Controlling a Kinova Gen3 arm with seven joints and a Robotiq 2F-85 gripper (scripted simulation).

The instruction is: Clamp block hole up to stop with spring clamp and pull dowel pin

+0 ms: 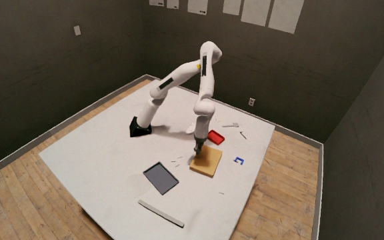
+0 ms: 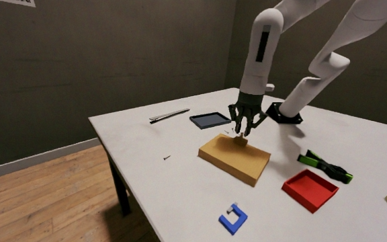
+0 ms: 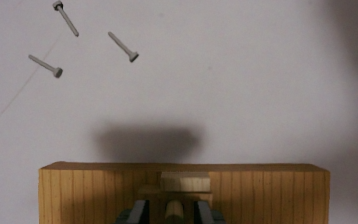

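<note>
Now: hand 30 mm above the dowel pin. The rest, counted from my hand: grey tray 50 mm behind, 260 mm to the right, 80 mm below; then red tray 40 mm behind, 220 mm to the left, 80 mm below; then small wooden block 50 mm below.
</note>
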